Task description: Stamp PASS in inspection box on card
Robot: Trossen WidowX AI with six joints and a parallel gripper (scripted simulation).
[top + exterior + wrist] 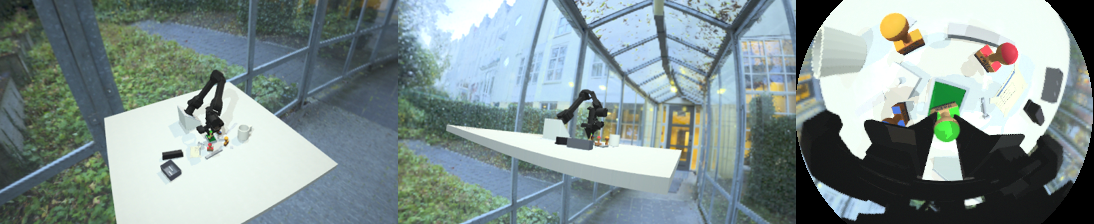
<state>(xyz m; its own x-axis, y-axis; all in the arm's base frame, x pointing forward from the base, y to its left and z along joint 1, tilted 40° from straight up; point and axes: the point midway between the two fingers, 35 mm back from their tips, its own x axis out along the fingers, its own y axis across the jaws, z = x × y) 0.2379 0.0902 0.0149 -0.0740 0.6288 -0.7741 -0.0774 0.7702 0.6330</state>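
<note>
My gripper tip is now 30 mm above the green ink pad. The rest, counted from my gripper tip: green-knobbed stamp: right at my gripper tip; then red-knobbed stamp: 100 mm ahead, 50 mm to the right, 20 mm below; then grey bar: 140 mm ahead, 40 mm to the right, 30 mm below.
</note>
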